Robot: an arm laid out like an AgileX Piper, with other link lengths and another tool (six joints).
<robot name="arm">
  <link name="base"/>
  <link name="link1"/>
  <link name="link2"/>
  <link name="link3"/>
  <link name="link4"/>
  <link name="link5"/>
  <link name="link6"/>
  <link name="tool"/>
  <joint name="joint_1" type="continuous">
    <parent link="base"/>
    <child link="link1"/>
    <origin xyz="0 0 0.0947"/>
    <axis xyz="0 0 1"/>
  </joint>
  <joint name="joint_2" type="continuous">
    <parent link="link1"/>
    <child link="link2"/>
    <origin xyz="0 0 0" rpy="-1.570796 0 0"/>
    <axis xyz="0 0 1"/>
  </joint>
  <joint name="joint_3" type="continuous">
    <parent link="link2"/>
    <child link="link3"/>
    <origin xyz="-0.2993 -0.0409 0"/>
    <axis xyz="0 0 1"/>
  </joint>
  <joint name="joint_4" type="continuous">
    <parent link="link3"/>
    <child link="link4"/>
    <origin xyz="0.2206 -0.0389 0" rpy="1.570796 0 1.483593"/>
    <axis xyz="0 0 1"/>
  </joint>
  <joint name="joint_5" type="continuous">
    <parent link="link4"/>
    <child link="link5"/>
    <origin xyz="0 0 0" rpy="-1.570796 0 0"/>
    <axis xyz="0 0 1"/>
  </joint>
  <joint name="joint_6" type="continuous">
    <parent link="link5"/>
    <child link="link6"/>
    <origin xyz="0 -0.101 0" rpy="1.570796 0 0"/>
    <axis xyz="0 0 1"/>
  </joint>
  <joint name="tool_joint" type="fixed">
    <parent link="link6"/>
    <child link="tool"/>
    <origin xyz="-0.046 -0.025 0.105" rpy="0 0.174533 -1.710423"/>
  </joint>
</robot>
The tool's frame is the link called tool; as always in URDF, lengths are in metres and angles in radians. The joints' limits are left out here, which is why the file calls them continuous.
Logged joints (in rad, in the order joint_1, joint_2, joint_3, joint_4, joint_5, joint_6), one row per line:
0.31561, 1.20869, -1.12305, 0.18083, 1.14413, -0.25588
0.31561, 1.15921, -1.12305, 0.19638, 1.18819, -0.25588
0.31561, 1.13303, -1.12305, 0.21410, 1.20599, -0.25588
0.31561, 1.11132, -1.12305, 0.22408, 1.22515, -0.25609
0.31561, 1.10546, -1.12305, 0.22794, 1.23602, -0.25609
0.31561, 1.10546, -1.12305, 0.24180, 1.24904, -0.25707
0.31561, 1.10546, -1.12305, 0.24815, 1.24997, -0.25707
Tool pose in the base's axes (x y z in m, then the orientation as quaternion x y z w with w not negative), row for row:
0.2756, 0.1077, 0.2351, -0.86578, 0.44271, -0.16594, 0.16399
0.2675, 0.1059, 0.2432, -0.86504, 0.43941, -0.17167, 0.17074
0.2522, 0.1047, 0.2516, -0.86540, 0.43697, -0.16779, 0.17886
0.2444, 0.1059, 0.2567, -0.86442, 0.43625, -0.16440, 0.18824
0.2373, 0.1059, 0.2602, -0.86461, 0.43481, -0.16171, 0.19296
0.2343, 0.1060, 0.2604, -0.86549, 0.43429, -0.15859, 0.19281
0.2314, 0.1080, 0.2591, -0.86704, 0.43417, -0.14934, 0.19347
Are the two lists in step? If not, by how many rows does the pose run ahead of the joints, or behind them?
The pose runs 1 row behind the joints: the pose in row i belongs to the joints in row i - 1.
